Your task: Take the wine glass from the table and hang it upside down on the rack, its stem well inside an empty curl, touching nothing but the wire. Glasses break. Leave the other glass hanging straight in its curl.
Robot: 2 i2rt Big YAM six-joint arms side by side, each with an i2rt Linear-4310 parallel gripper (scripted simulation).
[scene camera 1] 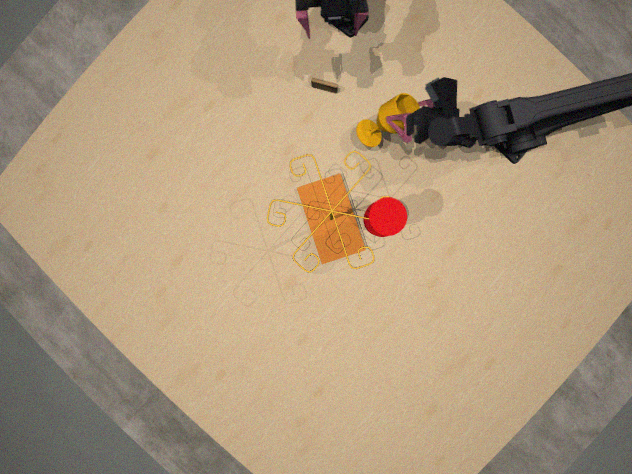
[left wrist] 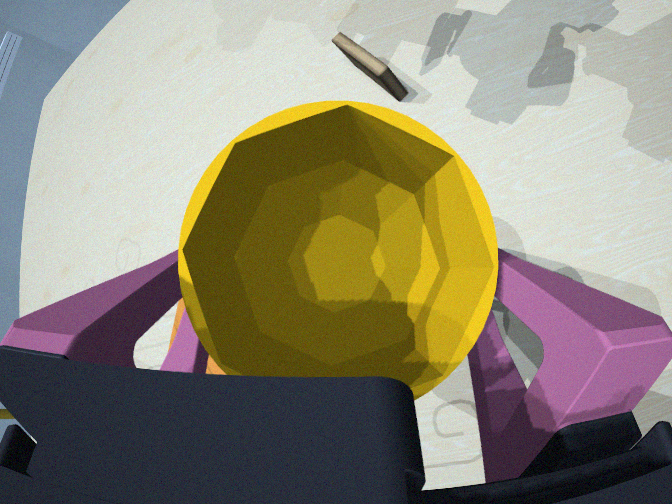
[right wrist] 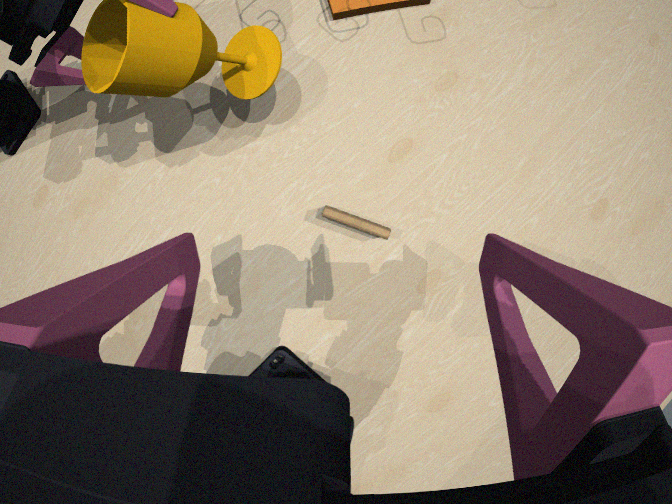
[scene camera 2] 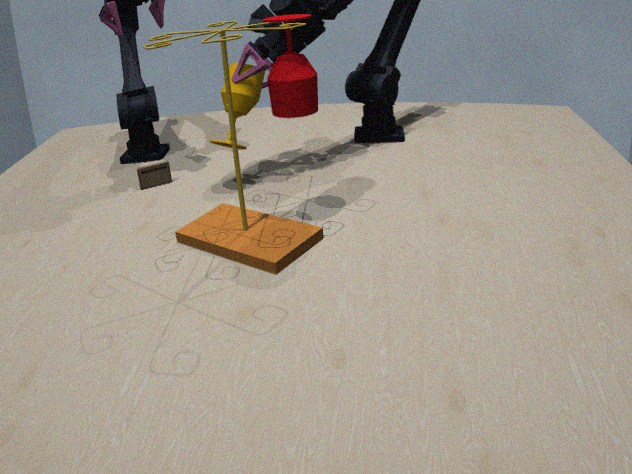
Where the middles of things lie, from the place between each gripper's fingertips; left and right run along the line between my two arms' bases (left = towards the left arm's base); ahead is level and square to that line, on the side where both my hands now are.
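Scene:
Red glass [scene camera 2: 292, 81]: 23 cm ahead of my left hand, 11 cm to the left of it, 9 cm above it. Small brown block [scene camera 2: 156, 174]: 22 cm to the right of my left hand, 18 cm below it, 1 cm ahead of it. For the yellow wine glass [scene camera 2: 245, 94], my left hand is 6 cm above it, 3 cm short of it and 2 cm to the left of it.
Counted from my right hand, the red glass is 24 cm ahead, 32 cm to the left and 6 cm below; the small brown block is 1 cm ahead, 1 cm to the right and 33 cm below; the yellow wine glass is 4 cm ahead, 19 cm to the left and 21 cm below.

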